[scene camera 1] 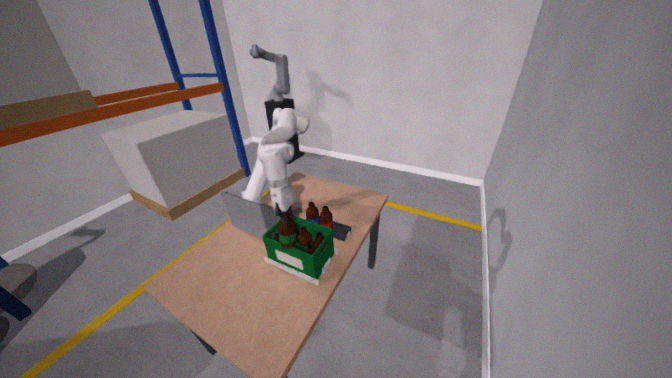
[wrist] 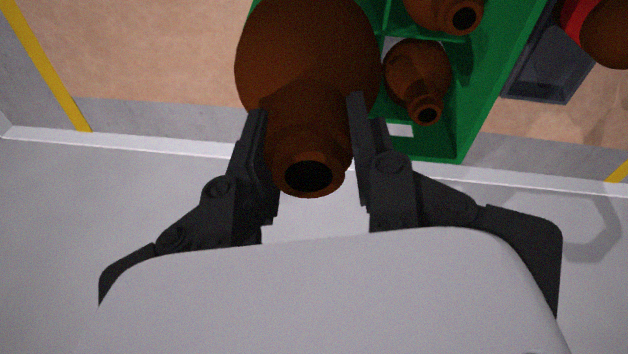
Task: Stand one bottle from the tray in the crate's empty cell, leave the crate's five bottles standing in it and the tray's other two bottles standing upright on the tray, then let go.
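Places are measured from the arm's base along level axes (x up, y back, z right), in centimetres.
Where they show: gripper, fingertip midpoint: (scene camera 1: 287,220) (wrist: 312,127); arm's base, link origin: (scene camera 1: 251,200).
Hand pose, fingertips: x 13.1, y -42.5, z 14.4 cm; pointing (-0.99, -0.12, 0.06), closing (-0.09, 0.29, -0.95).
Each offset is from my fingertips to the centre of the thing. "*": to the spot under its first point. Level surfaces: height alone.
My gripper (scene camera 1: 285,217) (wrist: 312,127) is shut on the neck of a brown bottle with a green label {dx -4.1, dy +0.7, dz +0.6 cm} (scene camera 1: 287,233) (wrist: 307,65), held about upright over the left part of the green crate {dx -20.4, dy +0.7, dz -5.5 cm} (scene camera 1: 272,250) (wrist: 492,65). Its base shows near the rim in the scene view; how far it reaches in, I cannot tell. Brown bottles (scene camera 1: 305,237) (wrist: 419,75) stand in crate cells; the held bottle hides other cells in the wrist view. Behind the crate, a blue-label bottle {dx -20.9, dy +10.2, dz -29.4 cm} (scene camera 1: 312,212) and a red-label bottle {dx -20.9, dy +1.1, dz -29.9 cm} (scene camera 1: 326,216) (wrist: 612,35) stand upright at the dark tray {* dx -28.6, dy -8.0, dz -32.4 cm} (scene camera 1: 342,230) (wrist: 545,70).
The crate stands on a white base {* dx -27.7, dy -1.6, dz +4.8 cm} (scene camera 1: 292,272) on the wooden table {dx -29.1 cm} (scene camera 1: 235,290). A grey upright panel (scene camera 1: 247,215) stands left of the crate, near the arm's base. A blue and orange rack (scene camera 1: 215,50) with a large pale box (scene camera 1: 190,160) is at the left.
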